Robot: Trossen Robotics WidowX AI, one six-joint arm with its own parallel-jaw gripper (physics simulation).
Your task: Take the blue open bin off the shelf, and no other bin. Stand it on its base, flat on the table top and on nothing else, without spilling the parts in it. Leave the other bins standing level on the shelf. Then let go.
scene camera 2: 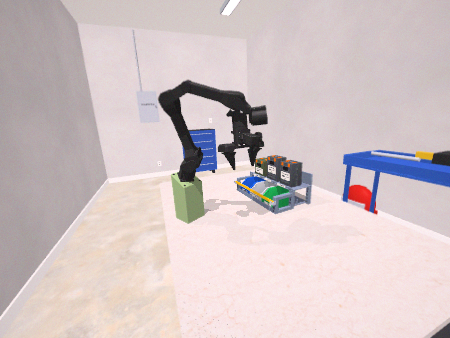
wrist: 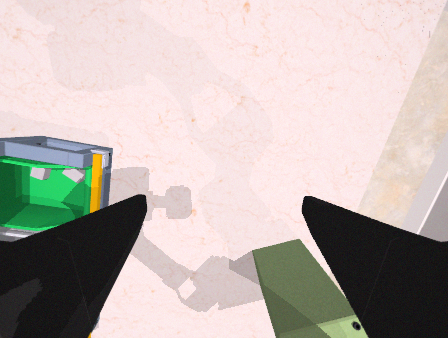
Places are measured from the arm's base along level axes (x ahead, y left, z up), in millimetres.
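Where they show: gripper, fingertip midpoint: (scene camera 2: 243,168) (wrist: 225,202); arm's base at its link origin: (scene camera 2: 185,177).
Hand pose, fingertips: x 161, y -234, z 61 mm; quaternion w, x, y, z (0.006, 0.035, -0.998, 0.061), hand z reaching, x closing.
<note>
Each offset is from my fingertips to the top centre of the thing. "spot": to the spot under its first point. Level surfaces: height alone.
The blue open bin @[dy +306, dx +291, dz -180 mm] (scene camera 2: 253,182) stands at the far end of the low front tier of the blue-grey shelf (scene camera 2: 308,194) (wrist: 50,153), behind the yellow front bar. It does not show in the wrist view, and its parts cannot be made out. A grey bin @[dy +195, dx +280, dz -180 mm] (scene camera 2: 261,187) stands beside it, then a green bin (scene camera 2: 278,196) (wrist: 57,195) at the near end, with pale parts showing in the wrist view. My gripper (scene camera 2: 243,166) (wrist: 225,202) is open and empty, pointing down. It hangs above the table top @[dz -261 mm] (scene camera 2: 300,270) (wrist: 300,100), higher than the bins and apart from them.
Three dark boxes with orange tops @[dy +300, dx +372, dz -62 mm] (scene camera 2: 260,165) @[dy +182, dx +356, dz -27 mm] (scene camera 2: 274,168) @[spot: dy +37, dx +307, dz -86 mm] (scene camera 2: 290,173) stand on the shelf's raised rear tier. The arm's green base block (scene camera 2: 188,204) (wrist: 295,275) stands at the table's left edge. A blue drawer cabinet (scene camera 2: 205,150) and a blue bench (scene camera 2: 360,159) are beyond the table.
</note>
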